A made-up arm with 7 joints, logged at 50 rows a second.
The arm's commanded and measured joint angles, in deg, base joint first. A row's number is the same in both.
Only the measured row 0 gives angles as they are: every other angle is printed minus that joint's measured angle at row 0.
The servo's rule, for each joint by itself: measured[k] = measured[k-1] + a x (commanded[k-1-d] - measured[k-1]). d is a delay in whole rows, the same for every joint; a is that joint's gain. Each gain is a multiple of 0.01, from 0.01 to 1. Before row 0 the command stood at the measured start. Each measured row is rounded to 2 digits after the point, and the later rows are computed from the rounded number. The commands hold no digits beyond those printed.
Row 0, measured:
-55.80 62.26 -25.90 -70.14 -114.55 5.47 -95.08
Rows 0 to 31, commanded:
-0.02 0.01 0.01 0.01 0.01 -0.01 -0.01
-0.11 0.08 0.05 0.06 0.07 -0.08 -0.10
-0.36 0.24 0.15 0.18 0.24 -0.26 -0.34
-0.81 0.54 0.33 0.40 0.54 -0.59 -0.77
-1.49 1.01 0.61 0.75 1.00 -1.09 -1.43
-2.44 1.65 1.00 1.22 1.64 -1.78 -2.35
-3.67 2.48 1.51 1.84 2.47 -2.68 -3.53
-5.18 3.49 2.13 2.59 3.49 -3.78 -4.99
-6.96 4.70 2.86 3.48 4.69 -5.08 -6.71
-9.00 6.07 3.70 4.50 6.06 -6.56 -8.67
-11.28 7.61 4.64 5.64 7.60 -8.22 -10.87
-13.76 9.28 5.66 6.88 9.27 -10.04 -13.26
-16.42 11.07 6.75 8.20 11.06 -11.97 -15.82
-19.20 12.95 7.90 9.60 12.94 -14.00 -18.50
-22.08 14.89 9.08 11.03 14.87 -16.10 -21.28
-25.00 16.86 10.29 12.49 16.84 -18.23 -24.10
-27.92 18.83 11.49 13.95 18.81 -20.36 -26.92
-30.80 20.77 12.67 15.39 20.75 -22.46 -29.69
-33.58 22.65 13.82 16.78 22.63 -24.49 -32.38
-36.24 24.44 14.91 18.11 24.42 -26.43 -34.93
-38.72 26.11 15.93 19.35 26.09 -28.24 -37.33
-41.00 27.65 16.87 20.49 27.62 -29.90 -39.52
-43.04 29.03 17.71 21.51 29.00 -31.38 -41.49
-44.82 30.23 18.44 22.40 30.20 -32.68 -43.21
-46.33 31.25 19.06 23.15 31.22 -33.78 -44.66
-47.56 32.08 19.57 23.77 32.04 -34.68 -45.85
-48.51 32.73 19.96 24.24 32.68 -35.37 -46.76
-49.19 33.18 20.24 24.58 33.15 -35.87 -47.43
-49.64 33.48 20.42 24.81 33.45 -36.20 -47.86
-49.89 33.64 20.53 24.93 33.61 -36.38 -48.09
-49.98 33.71 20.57 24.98 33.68 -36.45 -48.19
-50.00 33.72 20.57 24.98 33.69 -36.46 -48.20
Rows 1 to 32, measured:
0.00 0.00 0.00 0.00 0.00 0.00 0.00
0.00 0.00 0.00 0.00 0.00 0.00 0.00
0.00 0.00 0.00 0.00 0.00 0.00 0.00
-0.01 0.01 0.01 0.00 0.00 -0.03 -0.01
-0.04 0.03 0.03 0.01 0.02 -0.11 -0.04
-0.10 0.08 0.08 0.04 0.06 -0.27 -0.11
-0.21 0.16 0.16 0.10 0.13 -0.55 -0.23
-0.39 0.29 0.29 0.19 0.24 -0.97 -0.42
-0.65 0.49 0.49 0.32 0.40 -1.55 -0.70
-1.01 0.76 0.75 0.50 0.62 -2.31 -1.09
-1.49 1.11 1.09 0.74 0.90 -3.25 -1.60
-2.09 1.56 1.51 1.04 1.26 -4.38 -2.24
-2.83 2.10 2.01 1.41 1.70 -5.69 -3.02
-3.70 2.75 2.59 1.85 2.23 -7.17 -3.94
-4.72 3.50 3.26 2.36 2.85 -8.80 -5.01
-5.88 4.35 4.00 2.94 3.56 -10.57 -6.22
-7.18 5.30 4.81 3.59 4.35 -12.45 -7.58
-8.61 6.34 5.69 4.30 5.22 -14.42 -9.07
-10.15 7.46 6.62 5.07 6.17 -16.44 -10.68
-11.80 8.66 7.59 5.90 7.19 -18.49 -12.39
-13.54 9.92 8.59 6.77 8.27 -20.53 -14.19
-15.36 11.23 9.60 7.68 9.40 -22.54 -16.06
-17.23 12.57 10.61 8.61 10.57 -24.48 -17.97
-19.13 13.93 11.61 9.56 11.76 -26.32 -19.91
-21.04 15.29 12.59 10.52 12.97 -28.04 -21.85
-22.94 16.63 13.53 11.47 14.18 -29.62 -23.77
-24.81 17.95 14.41 12.40 15.37 -31.03 -25.65
-26.63 19.22 15.24 13.31 16.54 -32.27 -27.47
-28.38 20.44 16.00 14.18 17.67 -33.32 -29.21
-30.04 21.59 16.68 15.01 18.75 -34.19 -30.85
-31.61 22.66 17.28 15.79 19.78 -34.87 -32.38
-33.07 23.65 17.80 16.52 20.75 -35.38 -33.79
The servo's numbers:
d 2
a 0.08 0.09 0.16 0.08 0.07 0.34 0.09

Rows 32 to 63, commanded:
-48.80 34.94 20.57 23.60 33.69 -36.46 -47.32
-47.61 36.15 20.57 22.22 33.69 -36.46 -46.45
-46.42 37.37 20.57 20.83 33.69 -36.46 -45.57
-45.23 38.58 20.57 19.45 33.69 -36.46 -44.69
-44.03 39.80 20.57 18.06 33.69 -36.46 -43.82
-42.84 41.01 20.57 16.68 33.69 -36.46 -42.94
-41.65 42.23 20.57 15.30 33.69 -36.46 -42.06
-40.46 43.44 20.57 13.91 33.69 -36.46 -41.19
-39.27 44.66 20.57 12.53 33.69 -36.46 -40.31
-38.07 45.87 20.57 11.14 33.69 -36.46 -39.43
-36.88 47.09 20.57 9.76 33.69 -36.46 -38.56
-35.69 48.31 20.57 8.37 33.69 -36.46 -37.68
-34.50 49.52 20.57 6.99 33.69 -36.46 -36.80
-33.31 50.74 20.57 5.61 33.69 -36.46 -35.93
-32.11 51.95 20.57 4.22 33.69 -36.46 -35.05
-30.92 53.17 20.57 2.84 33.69 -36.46 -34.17
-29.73 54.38 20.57 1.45 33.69 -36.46 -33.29
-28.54 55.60 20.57 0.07 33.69 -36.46 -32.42
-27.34 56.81 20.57 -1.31 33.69 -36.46 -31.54
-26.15 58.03 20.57 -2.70 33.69 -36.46 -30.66
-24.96 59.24 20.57 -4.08 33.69 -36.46 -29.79
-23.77 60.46 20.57 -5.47 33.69 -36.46 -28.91
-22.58 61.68 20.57 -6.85 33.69 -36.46 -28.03
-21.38 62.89 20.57 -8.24 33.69 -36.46 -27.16
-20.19 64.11 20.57 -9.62 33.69 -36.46 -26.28
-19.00 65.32 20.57 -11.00 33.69 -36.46 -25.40
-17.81 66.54 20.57 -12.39 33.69 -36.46 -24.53
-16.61 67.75 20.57 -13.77 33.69 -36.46 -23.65
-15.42 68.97 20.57 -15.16 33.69 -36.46 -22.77
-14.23 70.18 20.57 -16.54 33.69 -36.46 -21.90
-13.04 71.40 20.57 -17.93 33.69 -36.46 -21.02
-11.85 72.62 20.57 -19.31 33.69 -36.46 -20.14
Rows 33 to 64, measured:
-34.42 24.56 18.24 17.20 21.66 -35.74 -35.09
-35.67 25.38 18.61 17.82 22.50 -35.98 -36.27
-36.72 26.24 18.92 18.28 23.28 -36.14 -37.26
-37.59 27.13 19.18 18.60 24.01 -36.25 -38.09
-38.30 28.05 19.40 18.78 24.69 -36.32 -38.76
-38.85 29.00 19.59 18.83 25.32 -36.37 -39.29
-39.26 29.97 19.75 18.77 25.91 -36.40 -39.70
-39.55 30.96 19.88 18.60 26.45 -36.42 -39.99
-39.72 31.97 19.99 18.34 26.96 -36.43 -40.18
-39.78 33.00 20.08 17.99 27.43 -36.44 -40.27
-39.74 34.05 20.16 17.55 27.87 -36.45 -40.27
-39.61 35.11 20.23 17.04 28.28 -36.45 -40.19
-39.39 36.19 20.28 16.46 28.66 -36.45 -40.04
-39.09 37.28 20.33 15.81 29.01 -36.45 -39.83
-38.72 38.38 20.37 15.10 29.34 -36.45 -39.56
-38.29 39.49 20.40 14.34 29.64 -36.45 -39.23
-37.80 40.61 20.43 13.53 29.92 -36.45 -38.85
-37.25 41.74 20.45 12.67 30.18 -36.45 -38.43
-36.65 42.88 20.47 11.77 30.43 -36.45 -37.97
-36.00 44.02 20.49 10.83 30.66 -36.45 -37.47
-35.31 45.17 20.50 9.86 30.87 -36.45 -36.94
-34.58 46.33 20.51 8.86 31.07 -36.45 -36.37
-33.81 47.49 20.52 7.82 31.25 -36.45 -35.78
-33.01 48.66 20.53 6.76 31.42 -36.45 -35.16
-32.18 49.83 20.54 5.67 31.58 -36.45 -34.52
-31.32 51.01 20.54 4.56 31.73 -36.45 -33.86
-30.43 52.19 20.54 3.43 31.87 -36.45 -33.18
-29.52 53.37 20.54 2.28 32.00 -36.45 -32.48
-28.58 54.56 20.54 1.11 32.12 -36.45 -31.76
-27.62 55.75 20.54 -0.08 32.23 -36.45 -31.03
-26.64 56.94 20.54 -1.29 32.33 -36.45 -30.29
-25.65 58.13 20.54 -2.51 32.43 -36.45 -29.53

